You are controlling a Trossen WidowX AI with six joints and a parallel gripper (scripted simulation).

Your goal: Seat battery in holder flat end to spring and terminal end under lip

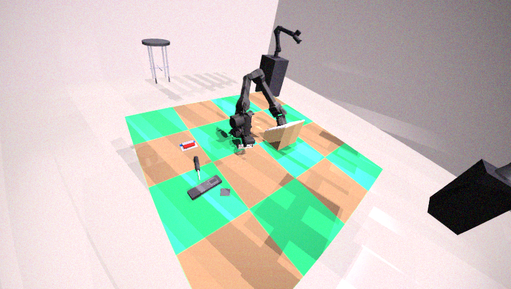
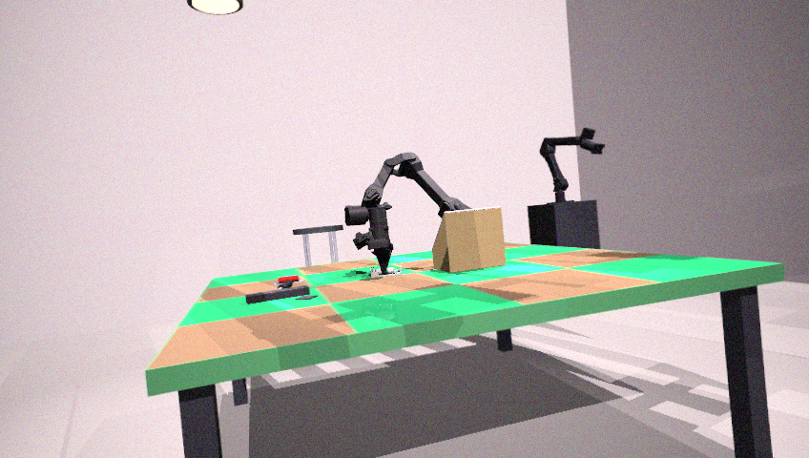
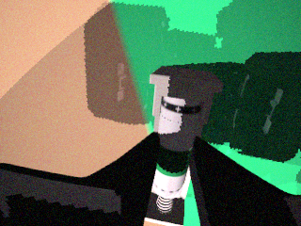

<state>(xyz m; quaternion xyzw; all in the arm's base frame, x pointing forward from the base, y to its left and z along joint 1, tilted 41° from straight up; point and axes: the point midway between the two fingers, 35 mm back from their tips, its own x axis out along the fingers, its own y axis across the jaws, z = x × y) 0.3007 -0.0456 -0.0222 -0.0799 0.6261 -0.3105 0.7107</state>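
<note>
My gripper tip is 1 cm below the battery. From my gripper tip the other things lie so: white card 28 cm ahead, 16 cm to the right; small dark block 26 cm ahead, 21 cm to the left, 1 cm below; screwdriver 31 cm ahead, 3 cm to the left.
</note>
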